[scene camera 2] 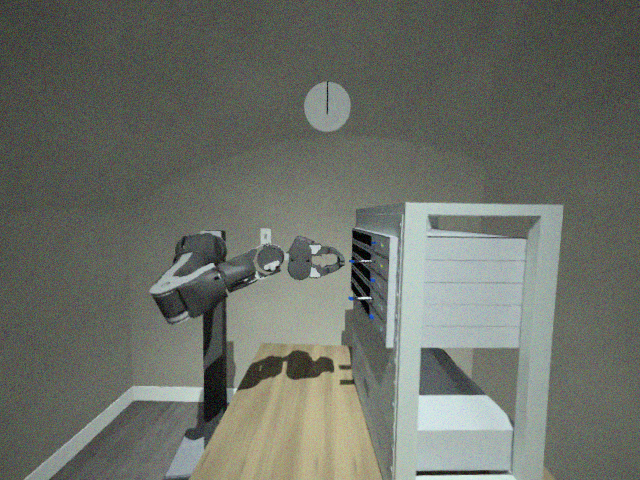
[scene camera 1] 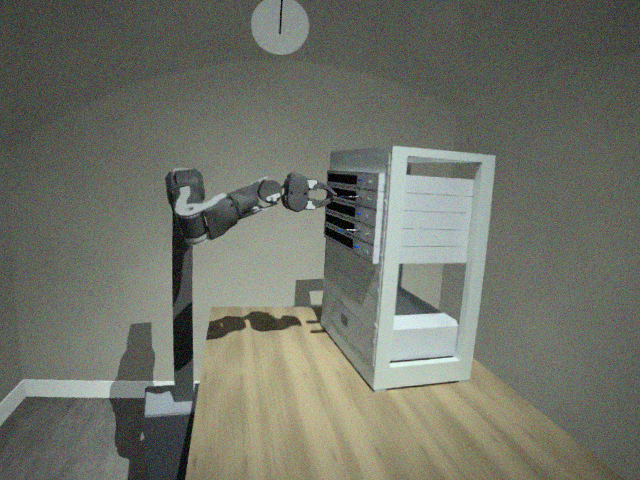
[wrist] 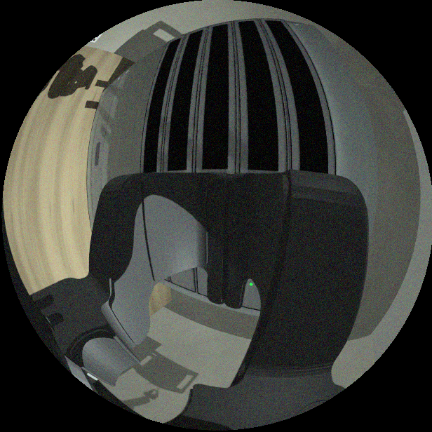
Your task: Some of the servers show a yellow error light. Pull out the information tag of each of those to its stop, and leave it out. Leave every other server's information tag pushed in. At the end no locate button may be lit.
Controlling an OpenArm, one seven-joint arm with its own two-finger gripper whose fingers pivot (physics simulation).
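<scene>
Five flat servers (scene camera 1: 366,214) (wrist: 260,100) are stacked in the rack. The tag of the second server from the top (scene camera 1: 349,196) (scene camera 2: 362,261) and the tag of the fourth (scene camera 1: 352,230) (scene camera 2: 363,298) stick out. The blue tag ends of the top (scene camera 1: 360,180) (scene camera 2: 373,242), third (scene camera 1: 360,213) (scene camera 2: 372,280) and fifth servers (scene camera 1: 356,246) (scene camera 2: 371,316) sit at the fronts. Small yellow lights show on the top two servers in scene camera 2. My gripper (scene camera 1: 334,195) (scene camera 2: 342,261) (wrist: 235,242) is shut and empty, just before the second tag's end. Its fingers hide most lights and buttons in the wrist view.
The pale rack (scene camera 1: 385,330) (scene camera 2: 408,361) stands on the wooden table (scene camera 1: 289,413) (scene camera 2: 294,428) (wrist: 45,190). A white box (scene camera 1: 423,338) (scene camera 2: 465,449) sits low inside it. The rack's side frame is at the right in both scene views. A round clock hangs on the wall behind.
</scene>
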